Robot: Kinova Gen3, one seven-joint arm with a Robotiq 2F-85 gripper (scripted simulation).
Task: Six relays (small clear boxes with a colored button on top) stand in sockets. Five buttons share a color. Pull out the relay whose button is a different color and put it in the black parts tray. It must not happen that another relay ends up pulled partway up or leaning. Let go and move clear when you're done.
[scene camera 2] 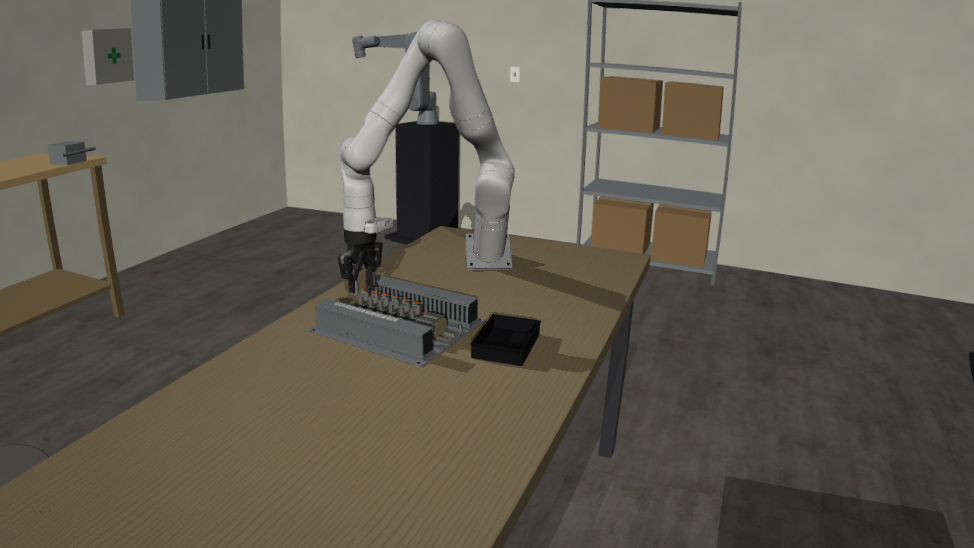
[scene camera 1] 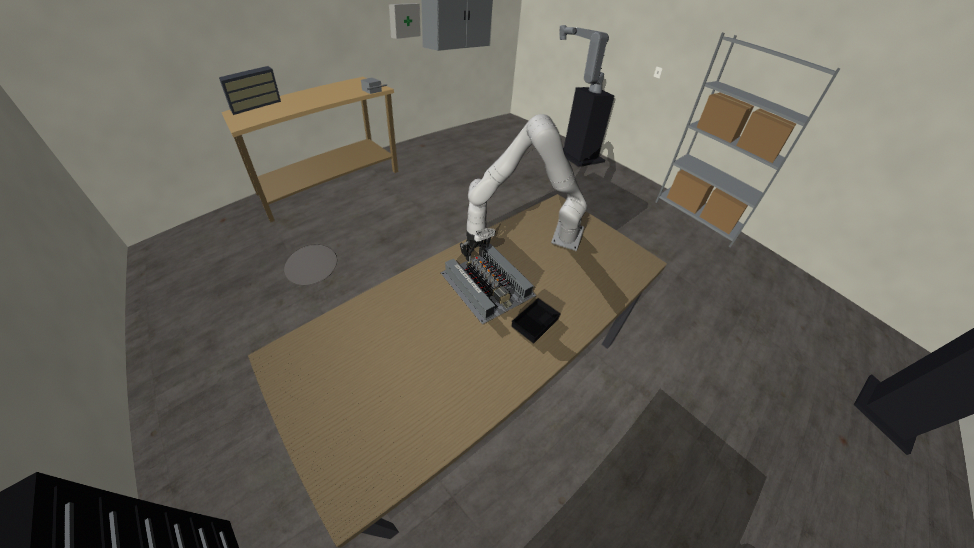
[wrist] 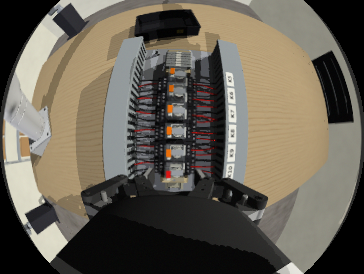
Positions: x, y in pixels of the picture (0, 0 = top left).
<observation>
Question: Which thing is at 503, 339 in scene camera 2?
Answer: A black parts tray.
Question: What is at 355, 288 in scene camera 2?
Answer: My gripper.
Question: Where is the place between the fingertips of my gripper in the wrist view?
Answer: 174, 175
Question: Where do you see a black parts tray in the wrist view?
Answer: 151, 27
</observation>
